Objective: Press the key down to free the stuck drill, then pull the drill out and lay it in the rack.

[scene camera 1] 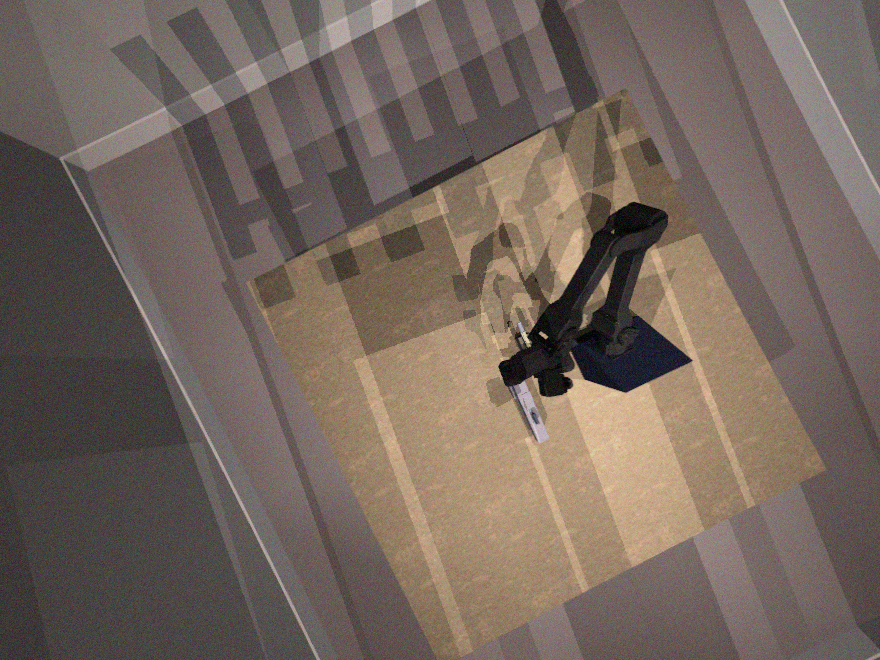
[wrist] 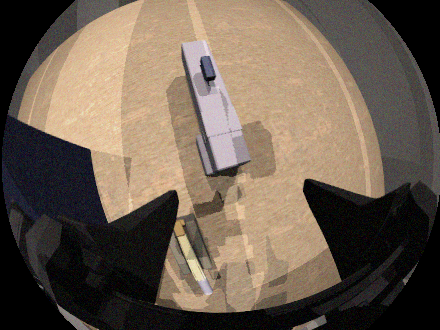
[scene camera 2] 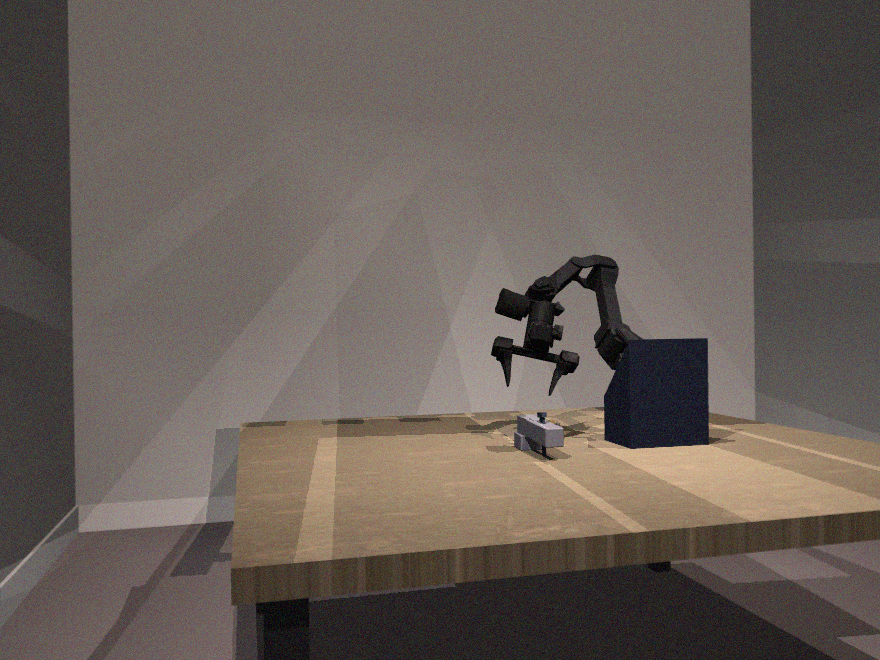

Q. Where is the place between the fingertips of my gripper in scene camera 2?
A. At 528,390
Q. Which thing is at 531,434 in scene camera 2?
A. A grey block.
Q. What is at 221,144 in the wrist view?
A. A grey block.
